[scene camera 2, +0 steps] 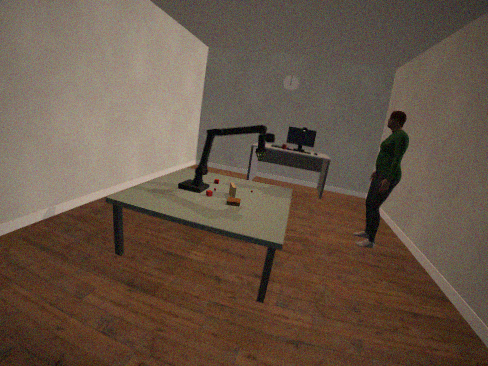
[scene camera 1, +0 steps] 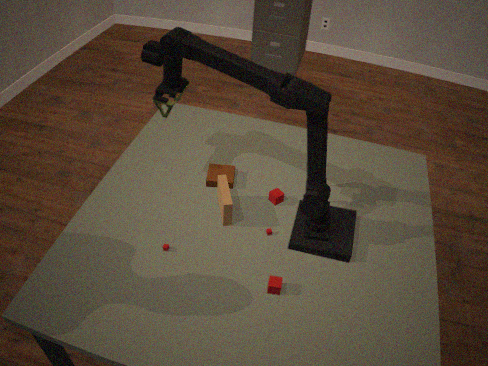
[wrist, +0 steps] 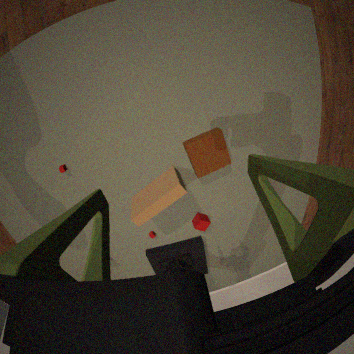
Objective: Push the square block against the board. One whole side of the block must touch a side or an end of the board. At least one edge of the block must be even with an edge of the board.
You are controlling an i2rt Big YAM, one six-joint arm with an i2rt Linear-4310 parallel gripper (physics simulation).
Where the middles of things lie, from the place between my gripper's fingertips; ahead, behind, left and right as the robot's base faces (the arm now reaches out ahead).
Scene:
My hand is 31 cm above the tan board point(wrist: 167, 187), 21 cm past it and 6 cm to the right of it. Round my hand: square block point(wrist: 207, 152) 35 cm below, 15 cm behind, 11 cm to the right.

